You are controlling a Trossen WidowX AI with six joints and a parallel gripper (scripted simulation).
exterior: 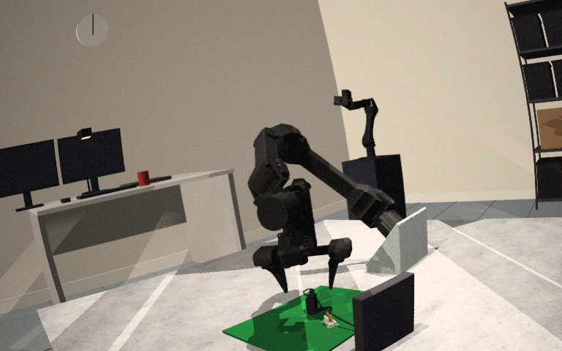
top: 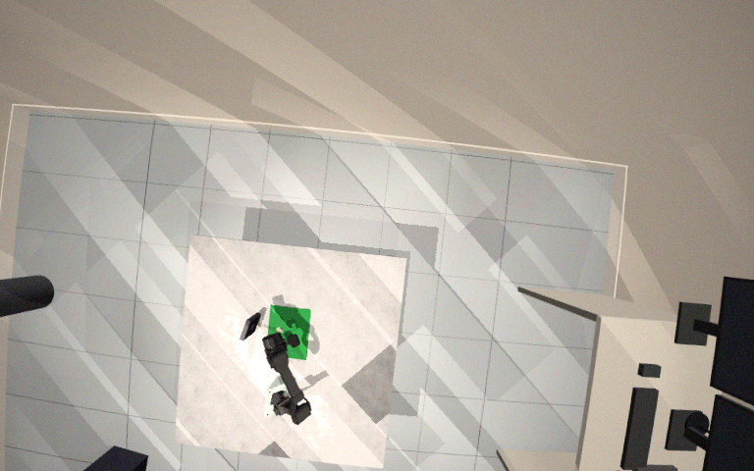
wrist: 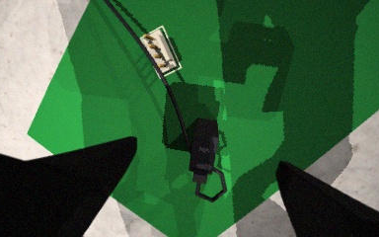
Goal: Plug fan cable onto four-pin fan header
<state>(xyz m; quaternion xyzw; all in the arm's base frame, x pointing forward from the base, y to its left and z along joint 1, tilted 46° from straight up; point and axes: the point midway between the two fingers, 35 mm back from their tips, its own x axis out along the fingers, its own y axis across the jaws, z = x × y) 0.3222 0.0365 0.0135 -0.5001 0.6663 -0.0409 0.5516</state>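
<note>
Right now my gripper tip is 40 mm above the fan plug, 10 mm to the left of it and 10 mm past it. The rest, counted from my gripper tip: four-pin fan header 70 mm to the left, 60 mm below, 20 mm ahead; fan 210 mm to the left, 20 mm ahead; green board 70 mm below, 20 mm to the left, 10 mm ahead.
</note>
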